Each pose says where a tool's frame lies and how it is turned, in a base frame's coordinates. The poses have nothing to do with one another.
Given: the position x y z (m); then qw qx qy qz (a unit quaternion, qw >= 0).
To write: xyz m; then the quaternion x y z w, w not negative. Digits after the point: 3 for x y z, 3 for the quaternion.
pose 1, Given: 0.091 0.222 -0.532 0.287 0.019 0.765 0.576
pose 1, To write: 0.091 0.222 -0.532 0.019 0.765 0.576 0.287
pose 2, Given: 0.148 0.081 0.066 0.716 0.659 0.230 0.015
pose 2, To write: 0.148 0.081 0.066 0.659 0.230 0.015 0.716
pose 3, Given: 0.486 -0.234 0.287 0.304 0.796 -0.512 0.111
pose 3, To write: 0.486 -0.234 0.287 0.796 -0.512 0.111 0.304
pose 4, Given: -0.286 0.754 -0.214 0.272 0.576 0.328 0.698
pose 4, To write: -0.286 0.754 -0.214 0.576 0.328 0.698 0.272
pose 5, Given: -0.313 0.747 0.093 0.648 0.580 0.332 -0.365
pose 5, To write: -0.313 0.747 0.093 0.580 0.332 -0.365 0.648
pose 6, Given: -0.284 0.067 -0.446 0.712 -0.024 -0.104 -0.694
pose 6, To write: -0.284 0.067 -0.446 -0.024 -0.104 -0.694 0.712
